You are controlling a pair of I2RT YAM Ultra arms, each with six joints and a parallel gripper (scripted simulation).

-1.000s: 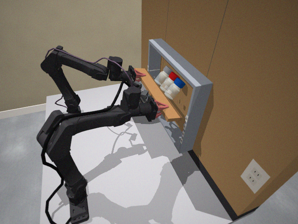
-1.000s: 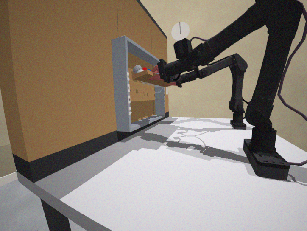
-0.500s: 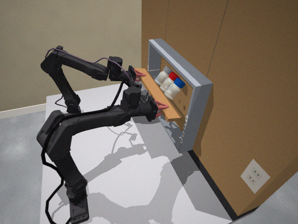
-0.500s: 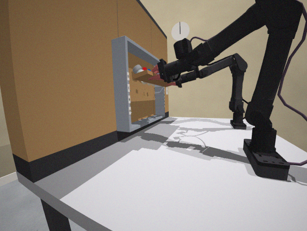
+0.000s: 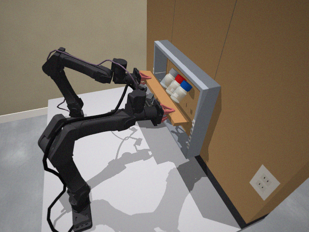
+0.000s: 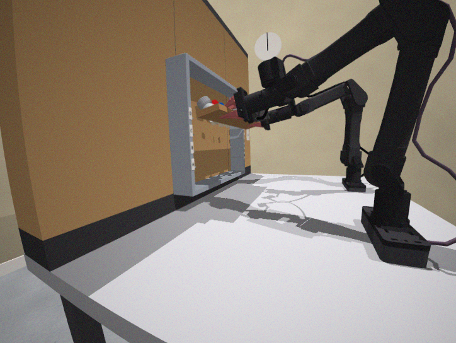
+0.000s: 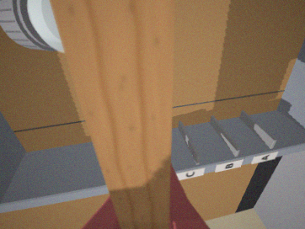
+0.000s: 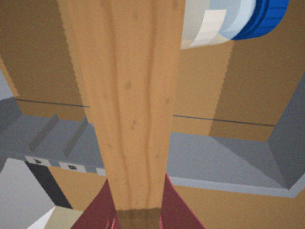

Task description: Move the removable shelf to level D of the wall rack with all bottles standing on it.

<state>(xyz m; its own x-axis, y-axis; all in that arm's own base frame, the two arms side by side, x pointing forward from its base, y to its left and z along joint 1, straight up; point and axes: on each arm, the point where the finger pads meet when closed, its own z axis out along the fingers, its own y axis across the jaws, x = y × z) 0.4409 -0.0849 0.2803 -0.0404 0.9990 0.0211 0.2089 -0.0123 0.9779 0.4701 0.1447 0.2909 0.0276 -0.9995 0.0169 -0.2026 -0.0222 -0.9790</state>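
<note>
Right now the blue-capped bottle is 70 mm ahead of my right hand, 90 mm to the left of it and 30 mm above it. The rest, counted from my right hand: wooden shelf 10 mm behind, 150 mm to the left; grey wall rack 90 mm ahead, 150 mm to the left, 40 mm below; red-capped bottle 70 mm ahead, 150 mm to the left, 30 mm above.
Now: left hand 90 mm short of the grey-capped bottle, 80 mm to the left of it and 30 mm below it. The rest, counted from my left hand: wooden shelf 150 mm to the right, 10 mm ahead; grey wall rack 140 mm to the right, 110 mm ahead, 40 mm below; red-capped bottle 150 mm to the right, 90 mm ahead, 30 mm above.
</note>
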